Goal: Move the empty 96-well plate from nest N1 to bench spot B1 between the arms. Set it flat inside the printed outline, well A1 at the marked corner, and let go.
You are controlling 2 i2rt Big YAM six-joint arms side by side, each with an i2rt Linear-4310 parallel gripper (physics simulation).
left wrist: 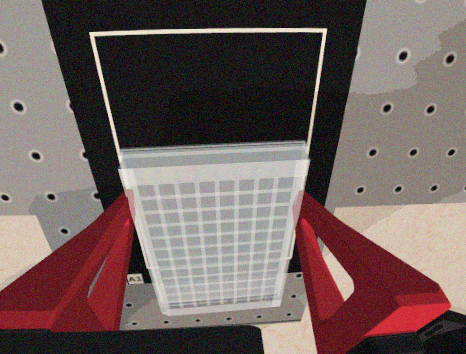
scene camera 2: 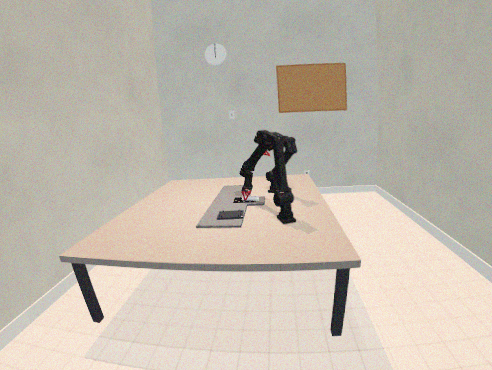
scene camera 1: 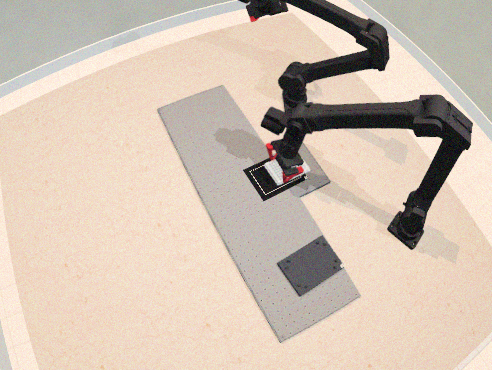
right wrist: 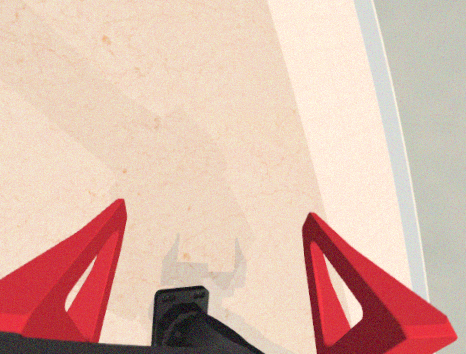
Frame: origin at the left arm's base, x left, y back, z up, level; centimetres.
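Where they show: left gripper, fingertip midpoint: (left wrist: 217, 197) (scene camera 2: 246, 198) (scene camera 1: 278, 171); right gripper, fingertip midpoint: (scene camera 1: 271, 12) (right wrist: 218, 214); left arm's base, link origin: (scene camera 2: 286, 219) (scene camera 1: 405, 231); right arm's base, link origin: (left wrist: 433, 335) (scene camera 1: 294, 103) (right wrist: 178, 323).
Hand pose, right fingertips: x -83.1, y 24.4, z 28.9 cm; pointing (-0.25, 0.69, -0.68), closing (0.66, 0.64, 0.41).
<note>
Things, the pixels of their centre, and the offset from my right fingertips. "spot": a spot on its surface instead. Level surfaces: height alone.
- black B1 spot with its white outline, surface spot: (left wrist: 209, 31) (scene camera 1: 257, 183) spot: dz -27.4, dx +35.4, dy -45.5 cm
- A1 label, surface spot: (left wrist: 135, 279) spot: dz -27.4, dx +45.3, dy -33.2 cm
- grey perforated board, surface height: dz -27.6 cm
- dark flat nest plate, body centre: (scene camera 1: 311, 264) (scene camera 2: 230, 214) dz -26.5, dx +65.1, dy -55.5 cm
The clear, gridded 96-well plate (scene camera 1: 274, 172) (scene camera 2: 254, 199) (left wrist: 215, 230) is between the red fingers of my left gripper (scene camera 1: 283, 167) (scene camera 2: 246, 195) (left wrist: 217, 197), which is shut on its long sides. The plate looks level and low over the black B1 spot with its white outline (scene camera 1: 258, 182) (left wrist: 209, 31). It covers the near part of the outline in the left wrist view and reaches past the near end; the far part shows bare. The A1 label (left wrist: 135, 279) shows left of the plate. Any gap below is hard to judge. My right gripper (scene camera 2: 266, 153) (right wrist: 218, 214) is open and empty, high and away.
A grey perforated board (scene camera 1: 215, 200) (scene camera 2: 215, 210) lies under the spot. A dark flat nest plate (scene camera 1: 310, 266) (scene camera 2: 230, 214) with corner studs sits on the board and holds nothing. The right arm (scene camera 1: 340, 70) stands behind the left arm (scene camera 1: 365, 115) in scene camera 1.
</note>
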